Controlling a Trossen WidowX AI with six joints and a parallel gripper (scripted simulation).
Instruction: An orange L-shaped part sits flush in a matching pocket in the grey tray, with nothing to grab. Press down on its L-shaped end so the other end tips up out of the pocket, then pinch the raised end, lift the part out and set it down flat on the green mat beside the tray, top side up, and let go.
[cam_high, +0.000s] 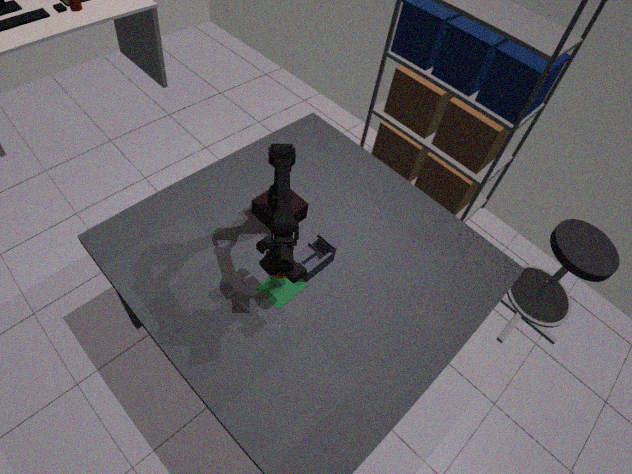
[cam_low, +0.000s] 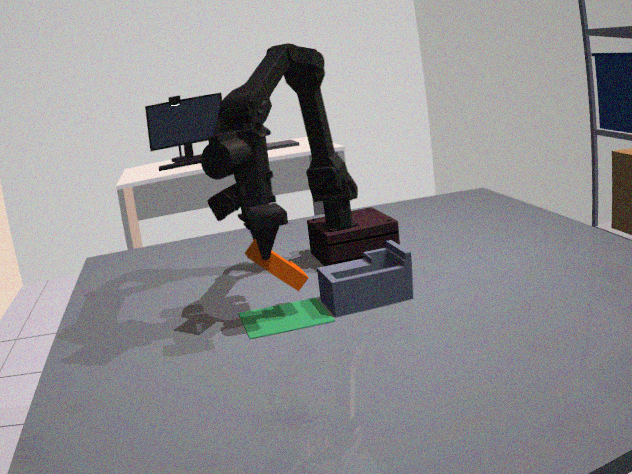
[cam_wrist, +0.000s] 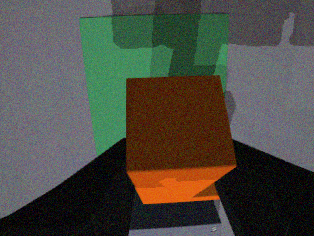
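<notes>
The green mat is 130 mm below my gripper tip and 20 mm to the left of it. Also, from my gripper tip: orange L-shaped part (30 mm to the left, 30 mm below, 10 mm behind).
</notes>
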